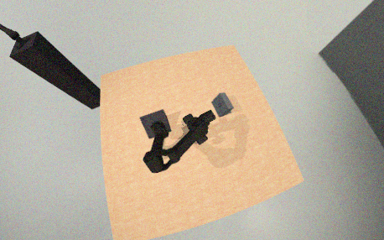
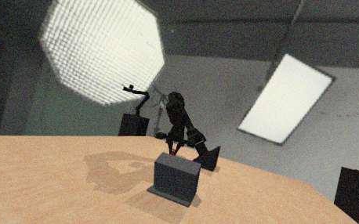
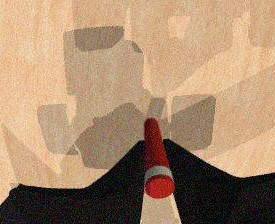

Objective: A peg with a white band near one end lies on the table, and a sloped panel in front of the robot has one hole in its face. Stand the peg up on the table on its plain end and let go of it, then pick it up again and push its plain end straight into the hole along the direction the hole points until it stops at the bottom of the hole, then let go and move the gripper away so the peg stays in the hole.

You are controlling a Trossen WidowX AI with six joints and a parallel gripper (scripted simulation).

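The sloped panel lies 250 mm ahead of my gripper tip, 110 mm to the left of it and 10 mm above it. From my gripper tip the other things lie so: red peg (20 mm above).
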